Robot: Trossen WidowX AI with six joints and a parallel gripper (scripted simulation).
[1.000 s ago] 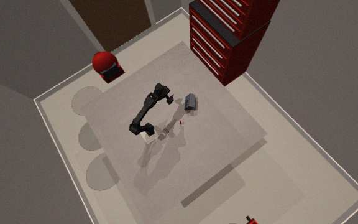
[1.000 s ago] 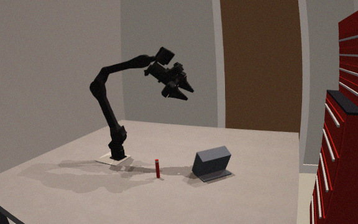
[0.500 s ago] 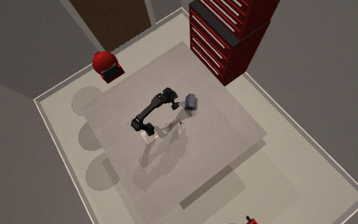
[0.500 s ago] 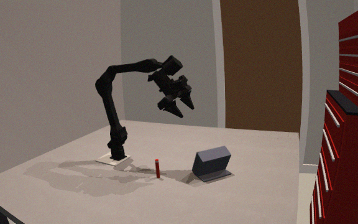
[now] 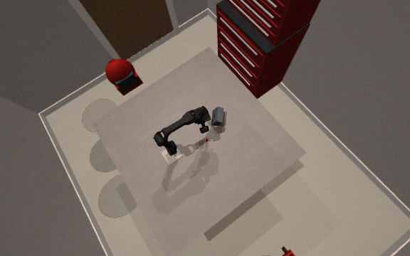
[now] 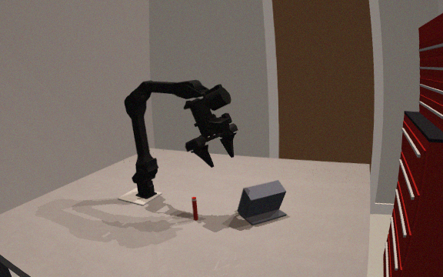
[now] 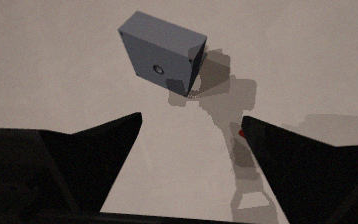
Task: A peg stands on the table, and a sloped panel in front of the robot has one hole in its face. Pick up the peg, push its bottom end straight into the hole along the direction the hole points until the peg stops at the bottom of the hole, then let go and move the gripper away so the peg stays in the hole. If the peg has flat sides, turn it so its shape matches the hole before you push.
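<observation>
Now: gripper tip 6 cm past the red peg, 9 cm to the left of it and 12 cm above it. Round my gripper tip: grey sloped panel 12 cm ahead, 4 cm to the left, 13 cm below.
</observation>
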